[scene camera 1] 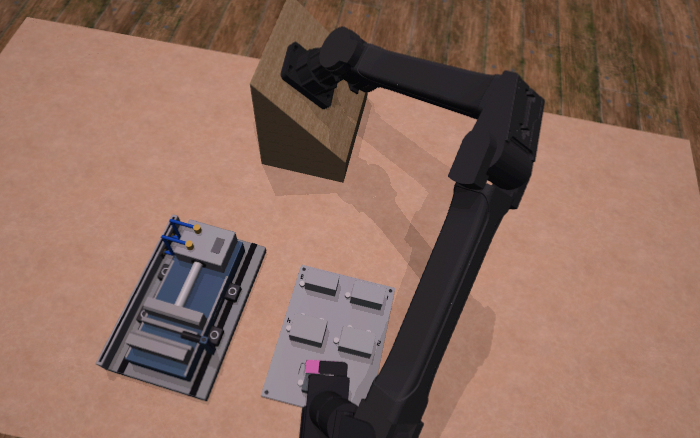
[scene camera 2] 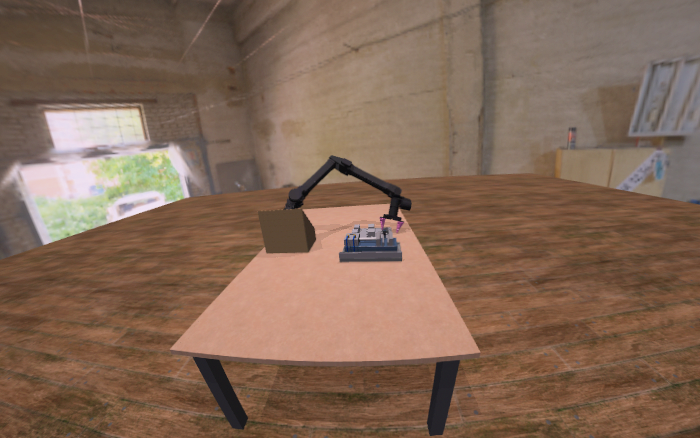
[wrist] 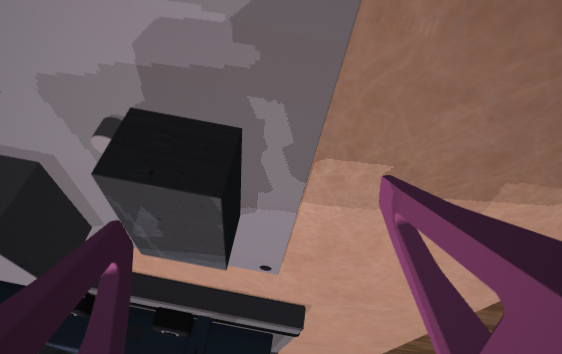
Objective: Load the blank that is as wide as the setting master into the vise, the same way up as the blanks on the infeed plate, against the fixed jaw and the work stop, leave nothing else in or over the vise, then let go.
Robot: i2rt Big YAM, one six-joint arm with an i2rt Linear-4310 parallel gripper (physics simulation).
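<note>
The grey infeed plate carries several grey blanks beside pegs: one at the back left, one at the back right by mark 1, one by mark 4, one by mark 2. A dark blank at the front left corner is largely hidden by the wrist in scene camera 1. My gripper is open and empty, above that corner; its left finger overlaps the blank in the wrist view. The vise holds a thin grey bar between its two jaws; I cannot identify the setting master.
Blue arms with yellow tips reach over the vise's rear block. A dark handle-like part is near the jaws. The wooden wedge bearing the arm's base stands behind. My forearm passes right of the plate.
</note>
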